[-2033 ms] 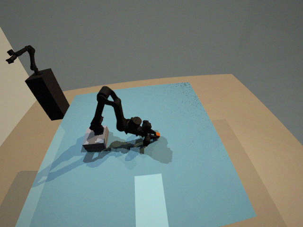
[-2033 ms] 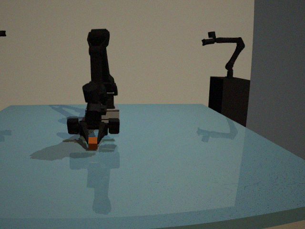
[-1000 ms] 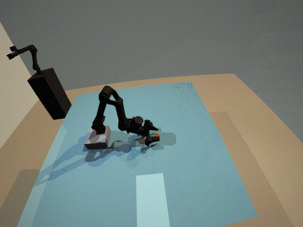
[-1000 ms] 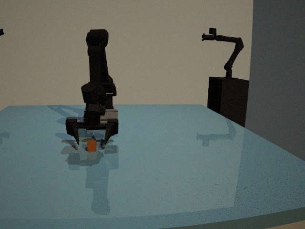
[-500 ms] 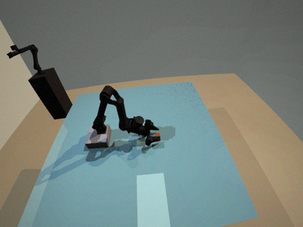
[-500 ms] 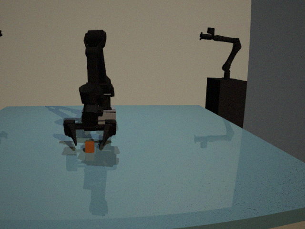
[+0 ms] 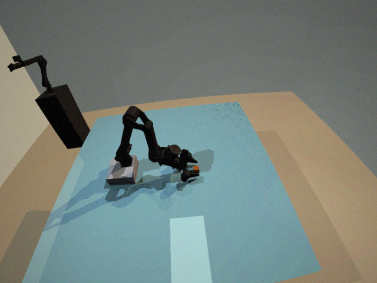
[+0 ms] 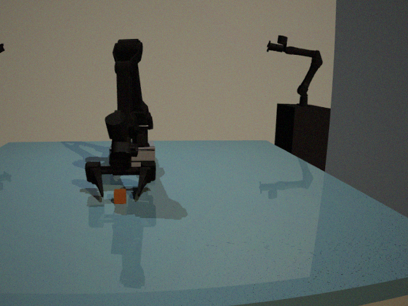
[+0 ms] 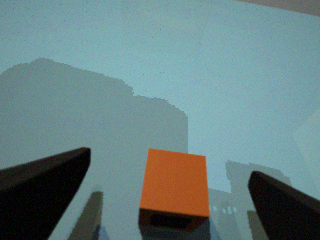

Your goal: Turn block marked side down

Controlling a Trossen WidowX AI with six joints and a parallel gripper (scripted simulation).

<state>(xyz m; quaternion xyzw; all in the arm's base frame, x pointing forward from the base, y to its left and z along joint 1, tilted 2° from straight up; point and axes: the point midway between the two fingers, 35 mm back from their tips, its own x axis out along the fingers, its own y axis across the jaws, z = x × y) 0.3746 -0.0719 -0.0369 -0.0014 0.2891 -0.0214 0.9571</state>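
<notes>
My gripper tip is 2 cm past the block and 1 cm above it.
</notes>
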